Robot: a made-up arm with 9 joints. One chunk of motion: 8 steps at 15 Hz.
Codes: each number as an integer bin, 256 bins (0 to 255) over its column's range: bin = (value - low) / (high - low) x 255, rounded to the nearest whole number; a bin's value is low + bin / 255 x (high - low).
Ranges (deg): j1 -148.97..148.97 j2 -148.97..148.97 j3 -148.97..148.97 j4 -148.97..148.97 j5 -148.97..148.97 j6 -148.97..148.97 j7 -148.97..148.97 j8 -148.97..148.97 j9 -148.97..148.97
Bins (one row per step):
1: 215 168 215 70 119 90 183 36 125
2: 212 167 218 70 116 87 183 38 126
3: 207 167 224 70 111 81 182 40 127
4: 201 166 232 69 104 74 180 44 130
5: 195 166 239 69 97 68 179 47 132
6: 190 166 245 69 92 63 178 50 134
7: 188 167 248 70 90 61 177 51 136
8: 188 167 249 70 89 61 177 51 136
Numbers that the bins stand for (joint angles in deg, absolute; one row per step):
1: 102.23 47.32 102.23 -67.18 -9.93 -43.81 64.85 -106.91 -2.92
2: 98.73 46.15 105.74 -67.18 -13.44 -47.32 64.85 -104.57 -1.75
3: 92.89 46.15 112.75 -67.18 -19.28 -54.33 63.68 -102.23 -0.58
4: 85.88 44.98 122.10 -68.35 -27.46 -62.51 61.34 -97.56 2.92
5: 78.87 44.98 130.28 -68.35 -35.64 -69.52 60.17 -94.06 5.26
6: 73.02 44.98 137.29 -68.35 -41.48 -75.36 59.00 -90.55 7.59
7: 70.69 46.15 140.79 -67.18 -43.81 -77.70 57.84 -89.38 9.93
8: 70.69 46.15 141.96 -67.18 -44.98 -77.70 57.84 -89.38 9.93

